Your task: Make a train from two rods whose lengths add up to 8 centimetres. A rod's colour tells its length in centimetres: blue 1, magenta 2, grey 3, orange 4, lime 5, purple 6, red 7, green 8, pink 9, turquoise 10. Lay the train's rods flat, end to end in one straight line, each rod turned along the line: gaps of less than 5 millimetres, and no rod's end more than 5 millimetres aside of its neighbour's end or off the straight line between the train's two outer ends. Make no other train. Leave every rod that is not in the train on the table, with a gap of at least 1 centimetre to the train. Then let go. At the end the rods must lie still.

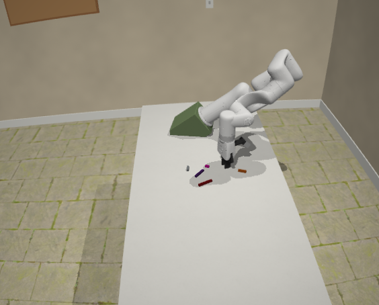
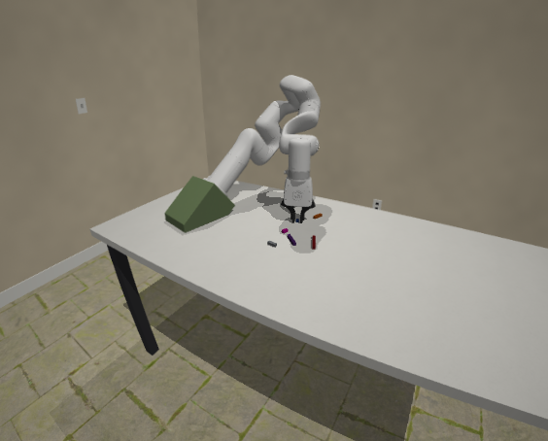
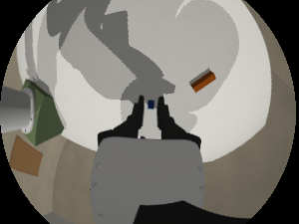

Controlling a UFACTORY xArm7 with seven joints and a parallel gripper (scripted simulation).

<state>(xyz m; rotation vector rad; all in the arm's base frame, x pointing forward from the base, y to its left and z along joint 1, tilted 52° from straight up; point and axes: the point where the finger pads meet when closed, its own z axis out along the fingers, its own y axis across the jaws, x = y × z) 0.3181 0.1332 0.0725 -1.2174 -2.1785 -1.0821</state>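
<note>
Right now the blue rod is 20 mm below my hand. The rest, counted from my hand: magenta rod: 90 mm to the right, 20 mm below, 20 mm ahead; orange rod: 80 mm to the left, 40 mm ahead, 20 mm below; purple rod: 120 mm to the right, 70 mm ahead, 20 mm below.
</note>
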